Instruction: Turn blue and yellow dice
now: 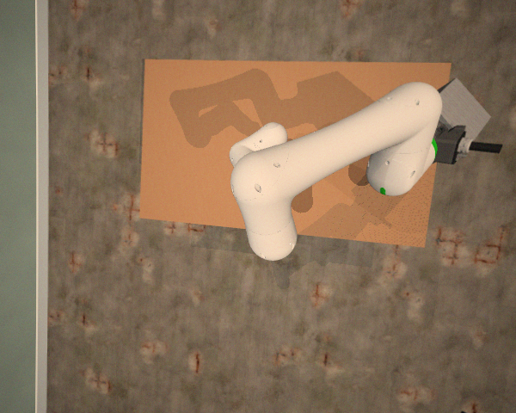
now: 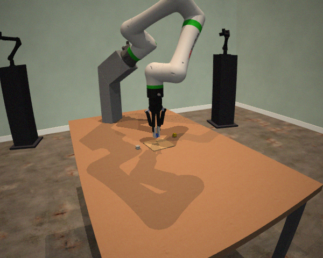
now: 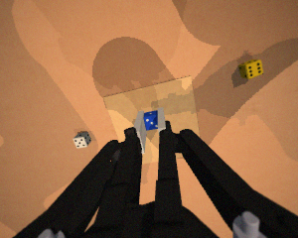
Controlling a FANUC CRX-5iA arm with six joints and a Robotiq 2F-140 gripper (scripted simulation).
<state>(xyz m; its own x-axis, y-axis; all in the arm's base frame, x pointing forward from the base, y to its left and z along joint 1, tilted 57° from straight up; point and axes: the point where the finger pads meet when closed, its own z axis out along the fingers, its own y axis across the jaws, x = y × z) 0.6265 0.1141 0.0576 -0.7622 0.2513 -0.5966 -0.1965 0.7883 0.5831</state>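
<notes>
The tan mat lies 3 cm ahead of my hand, 1 cm to the left of it and 7 cm below it. Round my hand: blue die (2 cm below); yellow die (7 cm behind, 13 cm to the left, 6 cm below); white die (6 cm ahead, 12 cm to the right, 6 cm below).
</notes>
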